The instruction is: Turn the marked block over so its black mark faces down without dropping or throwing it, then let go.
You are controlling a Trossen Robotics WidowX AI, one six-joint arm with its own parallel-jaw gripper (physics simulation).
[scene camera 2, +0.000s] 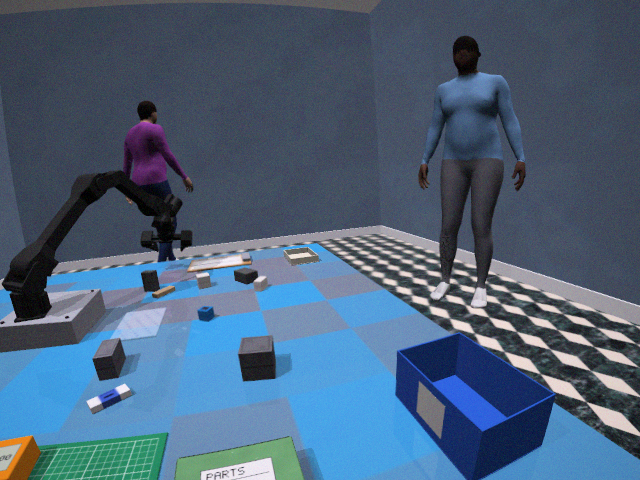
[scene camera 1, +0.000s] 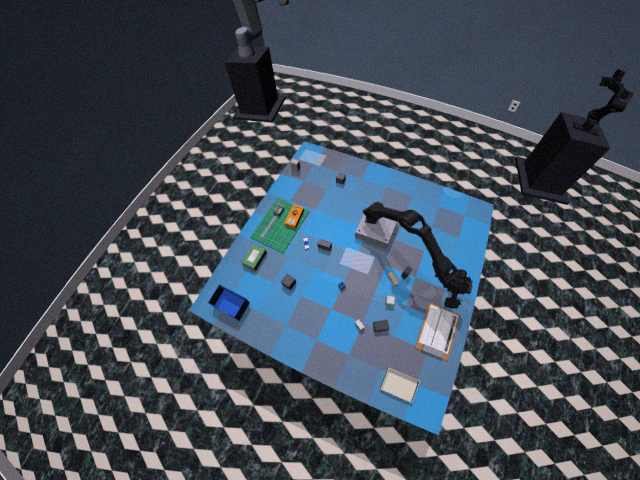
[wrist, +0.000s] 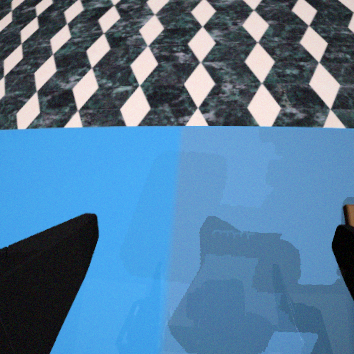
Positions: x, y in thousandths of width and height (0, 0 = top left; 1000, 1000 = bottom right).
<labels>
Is my gripper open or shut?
Open.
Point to a blue bin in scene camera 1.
349, 624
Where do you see a clipboard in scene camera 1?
685, 689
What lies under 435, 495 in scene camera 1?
A green cutting mat.
</labels>
